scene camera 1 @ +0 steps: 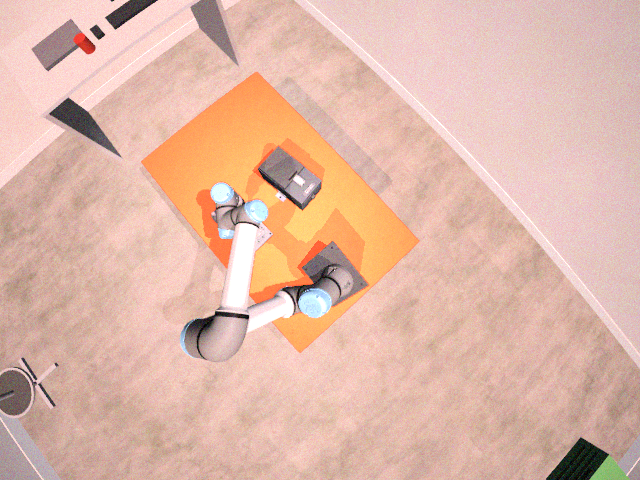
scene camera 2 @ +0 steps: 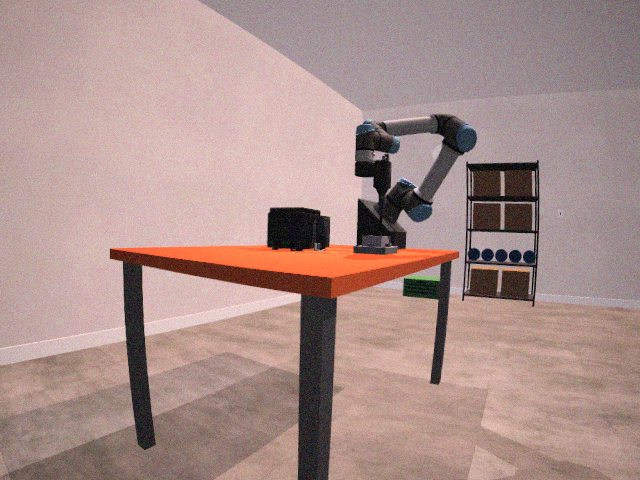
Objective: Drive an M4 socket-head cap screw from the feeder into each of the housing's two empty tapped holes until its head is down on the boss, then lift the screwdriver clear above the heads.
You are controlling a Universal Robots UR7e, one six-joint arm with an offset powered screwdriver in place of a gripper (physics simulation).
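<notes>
The grey housing [scene camera 1: 264, 235] [scene camera 2: 375, 241] sits on its base plate near the table's edge, partly hidden by the arm in scene camera 1. My screwdriver [scene camera 2: 381, 231] points straight down, with its thin tip at or just above the top of the housing in scene camera 2. Contact with the housing cannot be made out. In scene camera 1 the arm's wrist hides the tool. The dark box-shaped screw feeder [scene camera 1: 290, 176] [scene camera 2: 293, 228] stands apart from the housing. The tapped holes and any screw at the tip are too small or hidden to tell.
The orange table [scene camera 1: 217, 121] [scene camera 2: 222, 263] carries the arm's dark mounting plate [scene camera 1: 323, 259]. The arm's elbow [scene camera 1: 223, 335] [scene camera 2: 454, 131] reaches out beyond the table edge in scene camera 1. A shelf rack [scene camera 2: 502, 166] stands in the background, with a green crate [scene camera 2: 421, 287] on the floor.
</notes>
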